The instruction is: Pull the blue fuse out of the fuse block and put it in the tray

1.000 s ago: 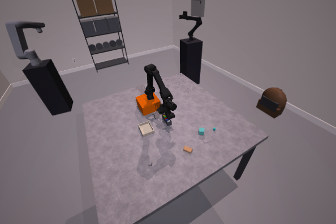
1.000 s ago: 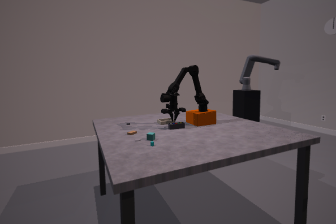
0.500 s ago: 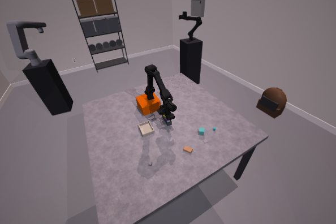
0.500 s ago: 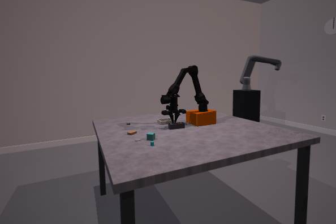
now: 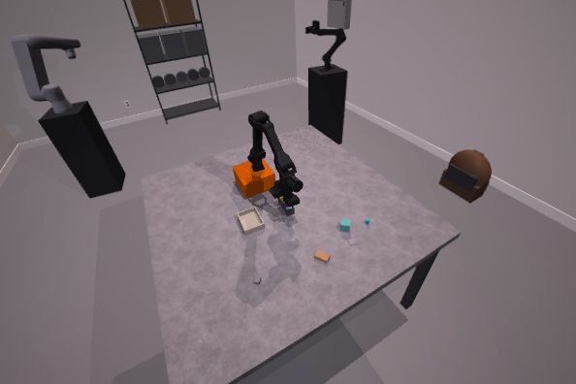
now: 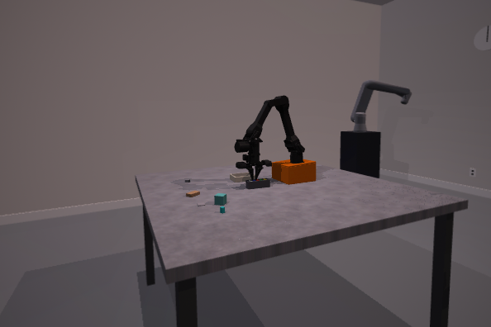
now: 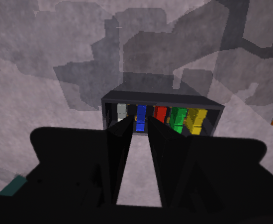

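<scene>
Right now the beige tray is 1 cm ahead of my gripper tip, 20 cm to the right of it and 4 cm below it. Also, from my gripper tip: blue fuse (2 cm below); orange-brown block (33 cm ahead, 4 cm to the left, 3 cm below); teal cube (22 cm ahead, 21 cm to the left, 2 cm below).
</scene>
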